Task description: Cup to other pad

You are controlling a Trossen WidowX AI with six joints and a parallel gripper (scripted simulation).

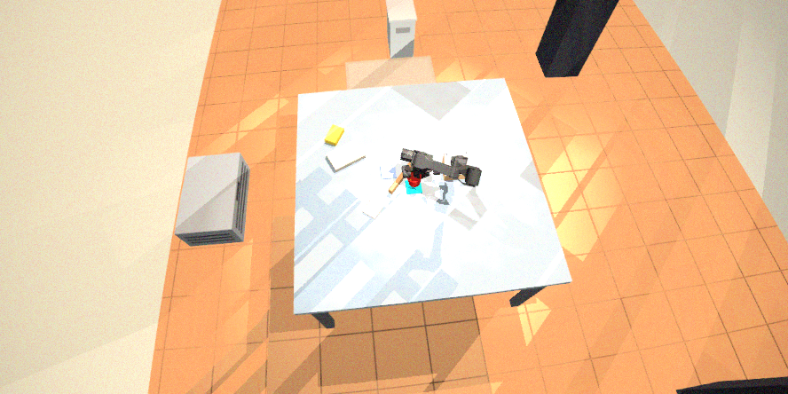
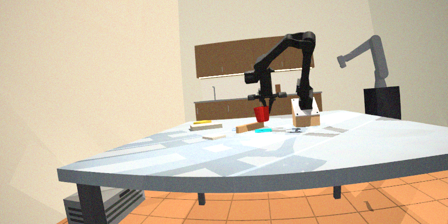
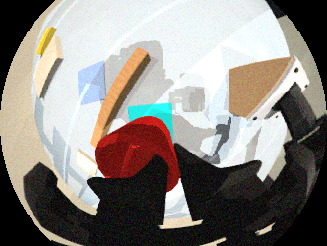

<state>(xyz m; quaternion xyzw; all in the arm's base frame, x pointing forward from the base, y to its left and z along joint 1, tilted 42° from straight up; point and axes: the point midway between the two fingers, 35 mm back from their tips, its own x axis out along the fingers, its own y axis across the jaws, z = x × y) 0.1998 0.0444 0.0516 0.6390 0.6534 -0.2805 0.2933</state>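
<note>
The cyan pad is 30 mm ahead of my gripper tip and 90 mm below it. Round my gripper tip: wooden stick: 90 mm ahead, 50 mm to the right, 70 mm below; red cup: 30 mm ahead; small tan piece: 250 mm ahead, 120 mm to the left, 80 mm below.
</note>
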